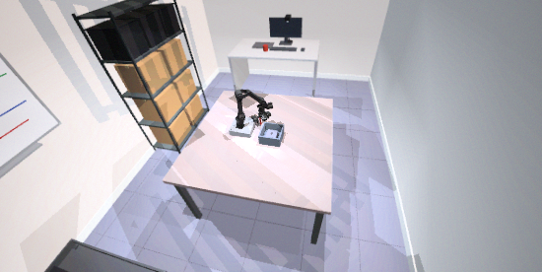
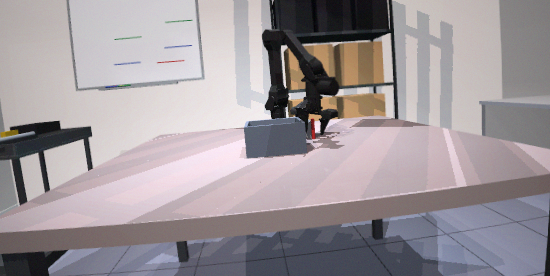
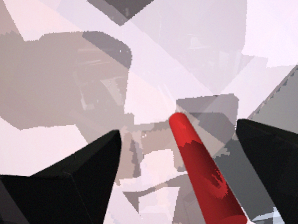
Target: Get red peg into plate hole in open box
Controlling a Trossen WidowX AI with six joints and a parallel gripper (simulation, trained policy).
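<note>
Now: the red peg 20 mm above my gripper tip and 10 mm behind it. From my gripper tip the other things lie so: pale plate: 160 mm ahead, 140 mm to the right, 20 mm above; grey box: 160 mm ahead, 140 mm to the right.
</note>
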